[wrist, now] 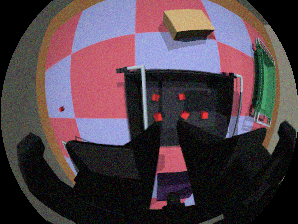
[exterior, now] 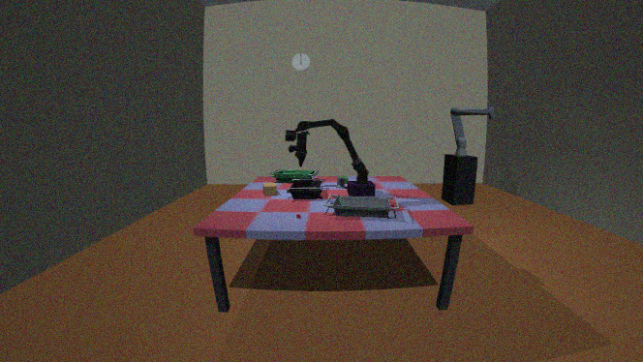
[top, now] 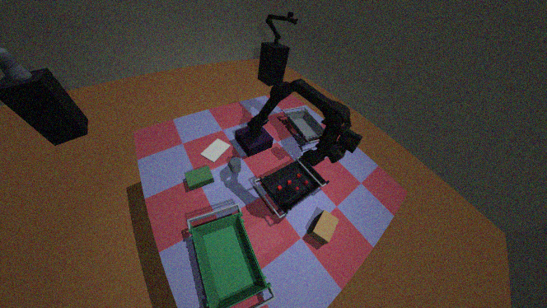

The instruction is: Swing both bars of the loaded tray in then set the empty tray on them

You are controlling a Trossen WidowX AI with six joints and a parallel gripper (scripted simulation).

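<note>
The grey tray lies 310 mm behind my gripper tip, 360 mm to the left of it and 150 mm below it. Round my gripper tip: red block 10 mm ahead, 410 mm to the left, 180 mm below; then grey cup 280 mm behind, 240 mm to the right, 160 mm below; then tan box 210 mm ahead, 100 mm to the right, 160 mm below.
</note>
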